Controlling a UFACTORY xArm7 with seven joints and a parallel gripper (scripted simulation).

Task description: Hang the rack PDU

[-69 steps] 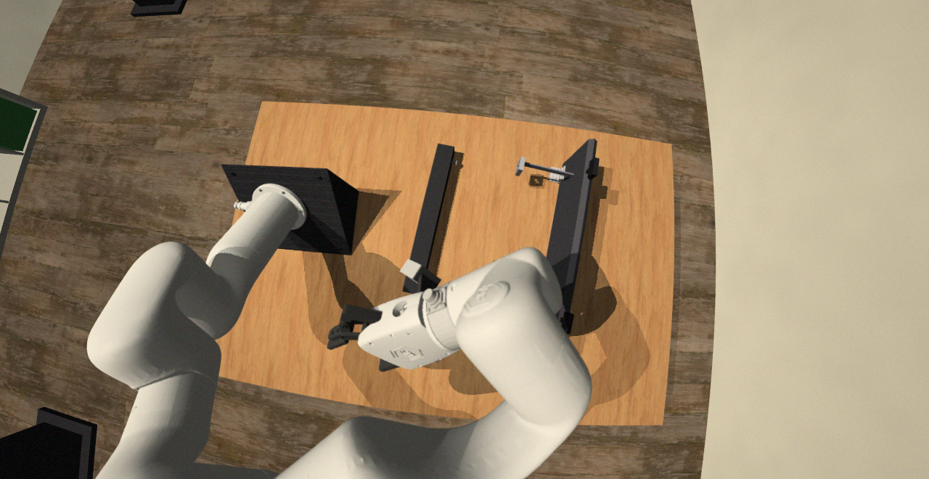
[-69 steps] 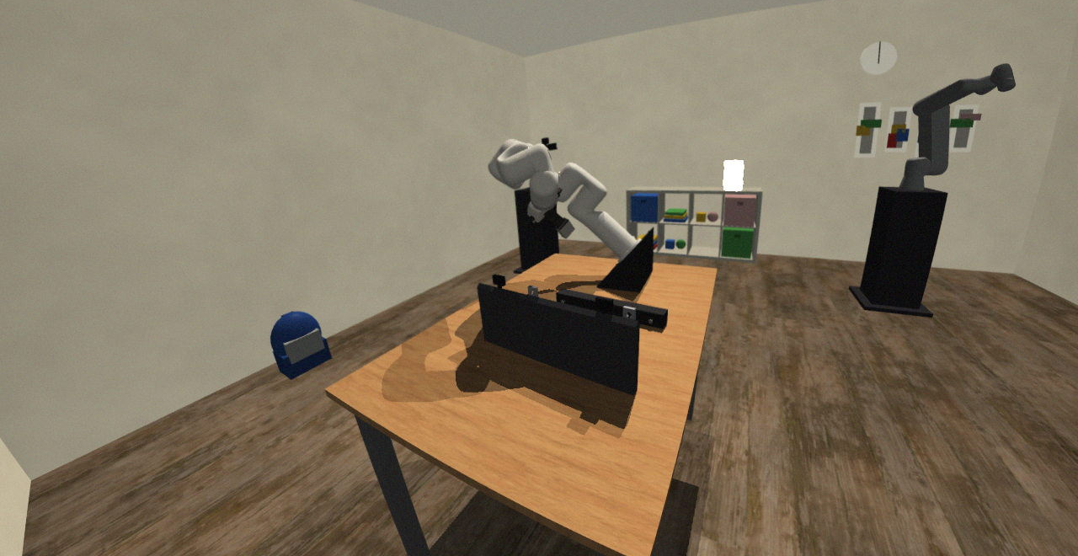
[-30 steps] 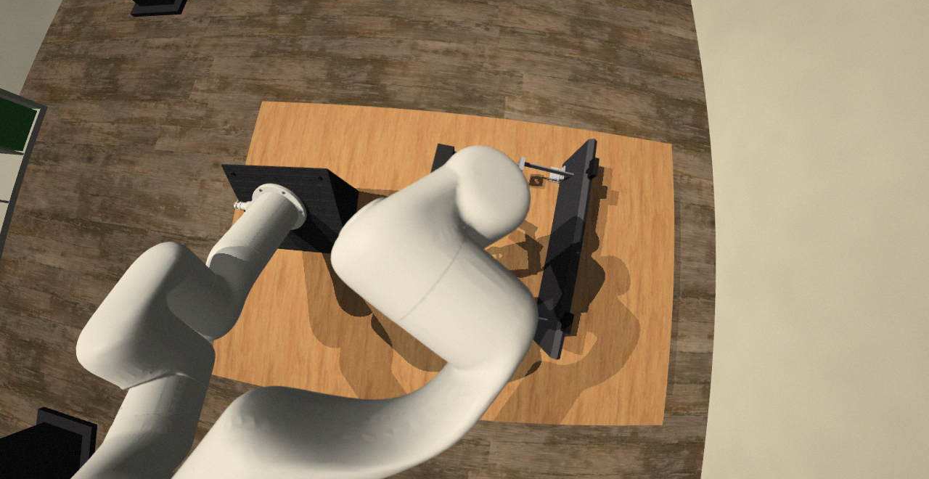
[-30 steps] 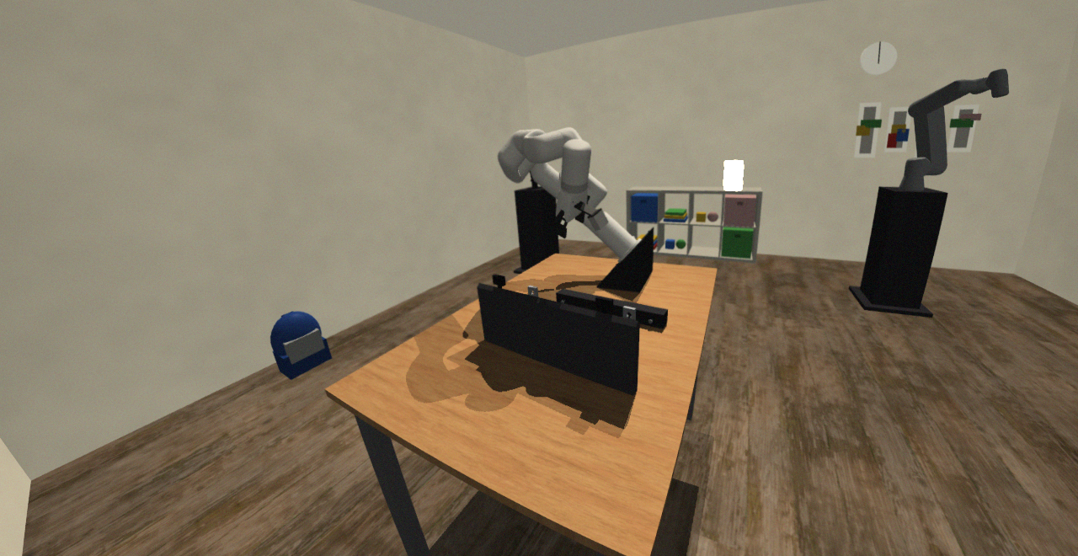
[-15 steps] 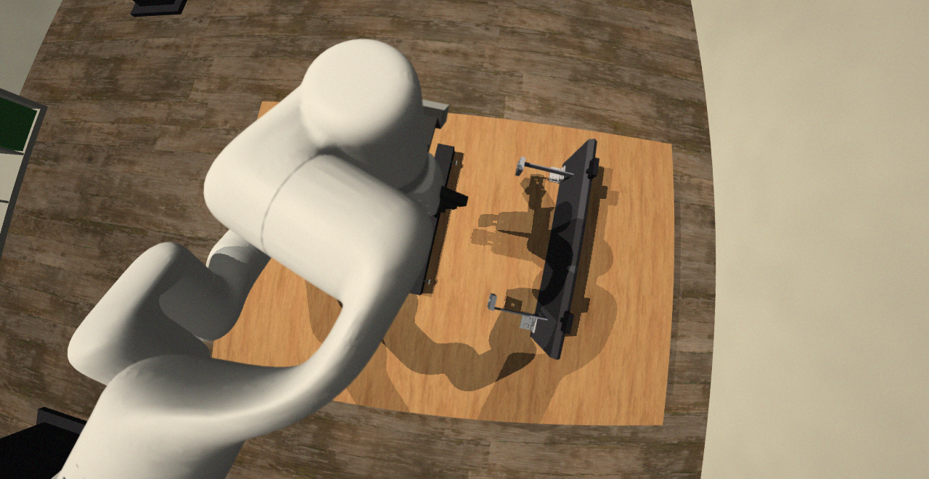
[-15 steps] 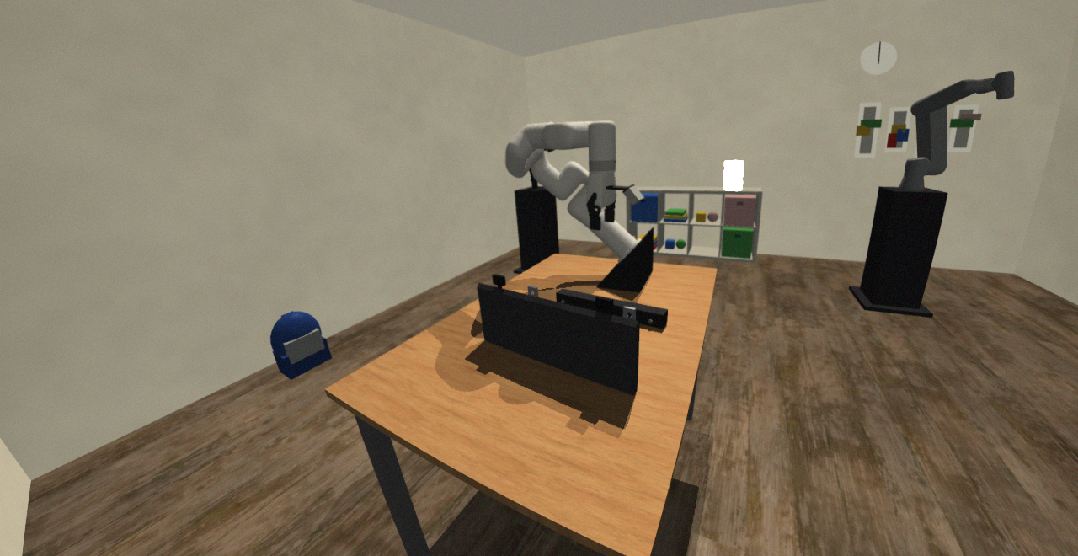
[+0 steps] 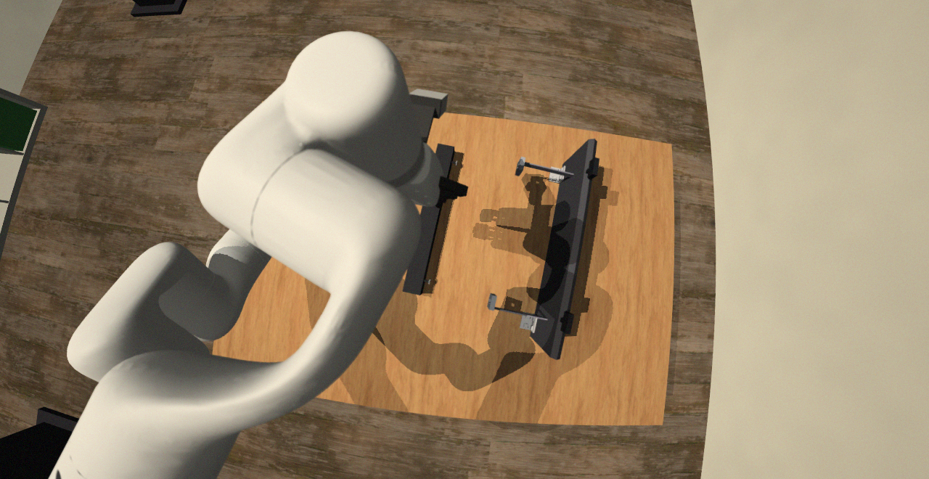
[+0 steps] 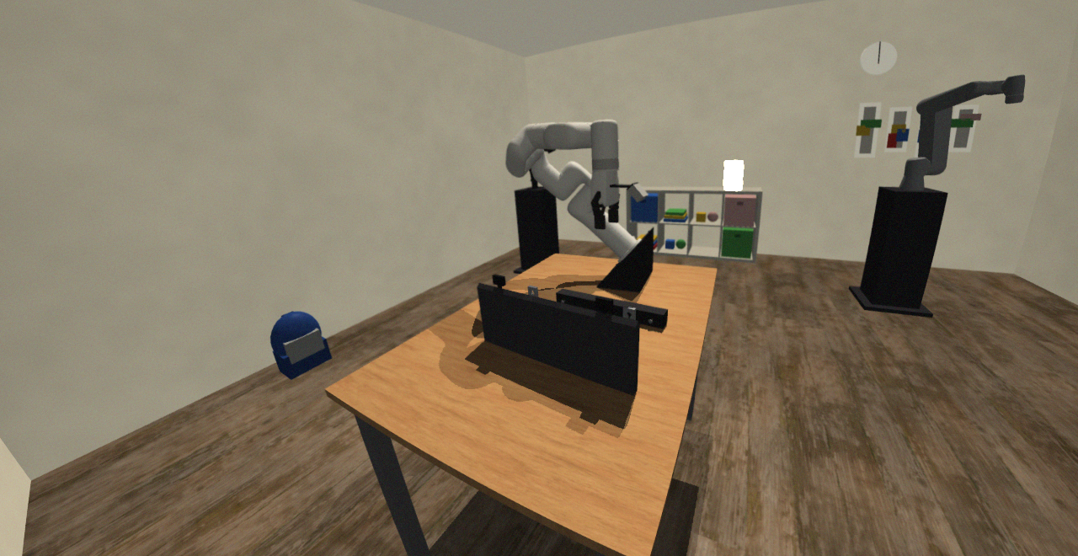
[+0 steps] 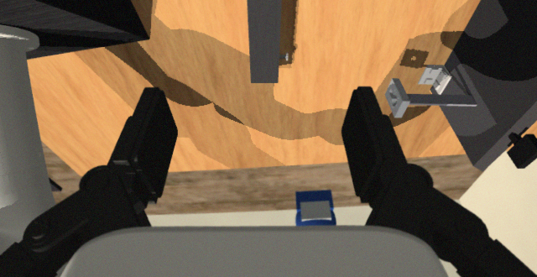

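Right now my hand is 20 mm short of the rack PDU and 270 mm above it. The rest, counted from my hand: upright panel (310 mm ahead, 40 mm to the right, 210 mm below).
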